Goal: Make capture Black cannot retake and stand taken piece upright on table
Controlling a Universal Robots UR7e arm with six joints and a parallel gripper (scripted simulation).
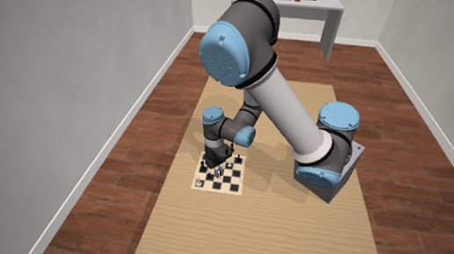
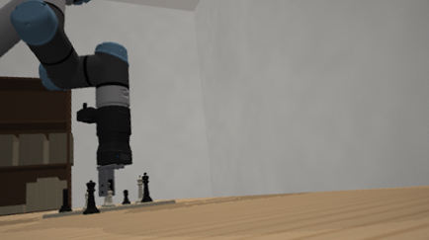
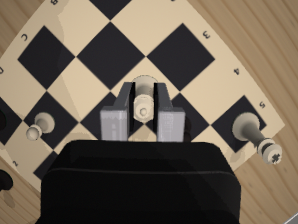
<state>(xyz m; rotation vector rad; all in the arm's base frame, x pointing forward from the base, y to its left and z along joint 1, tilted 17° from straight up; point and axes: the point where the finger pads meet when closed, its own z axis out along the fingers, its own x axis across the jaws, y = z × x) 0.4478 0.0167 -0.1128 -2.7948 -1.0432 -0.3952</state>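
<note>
My hand is 4 cm short of the black pawn and 3 cm above it. From my hand the other things lie so: chessboard: 4 cm to the right, 4 cm below.
</note>
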